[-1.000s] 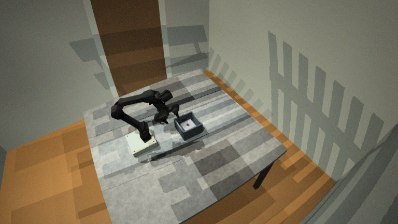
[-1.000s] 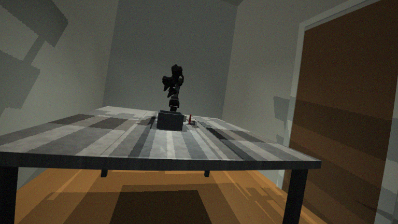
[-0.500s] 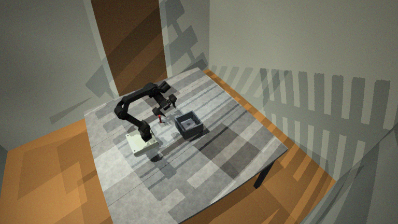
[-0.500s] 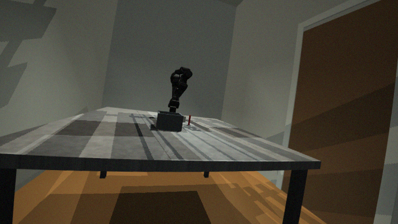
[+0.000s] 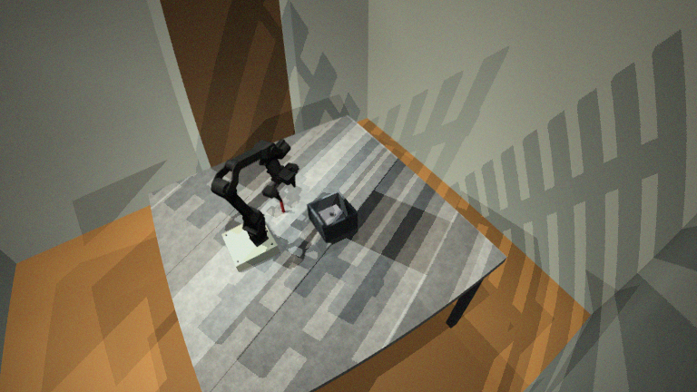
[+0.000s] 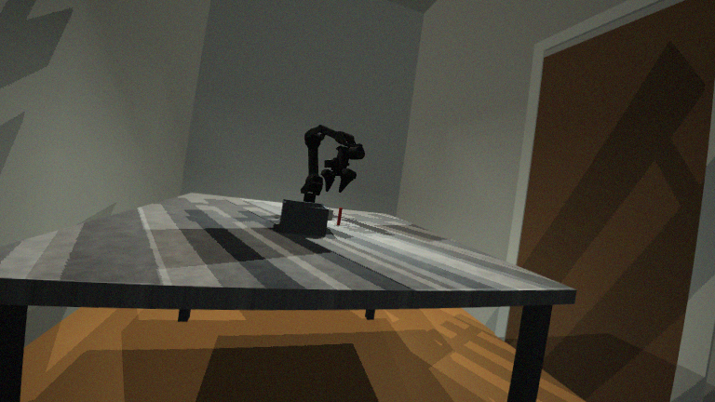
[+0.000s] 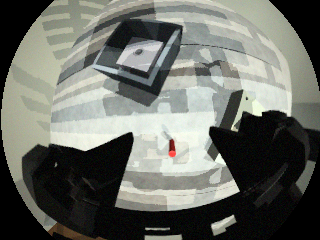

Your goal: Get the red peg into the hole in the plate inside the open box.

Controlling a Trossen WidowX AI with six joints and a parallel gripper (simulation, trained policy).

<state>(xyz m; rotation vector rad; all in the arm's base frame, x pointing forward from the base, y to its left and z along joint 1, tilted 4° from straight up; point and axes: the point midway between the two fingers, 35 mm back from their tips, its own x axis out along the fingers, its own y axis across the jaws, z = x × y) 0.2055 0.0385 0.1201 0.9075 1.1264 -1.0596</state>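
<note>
My gripper tip is 11 cm above the red peg, 6 cm to the right of it and 1 cm past it. Also, from my gripper tip: dark box 15 cm to the right, 12 cm below, 11 cm ahead; then pale plate 15 cm to the right, 11 cm ahead, 10 cm below.
</note>
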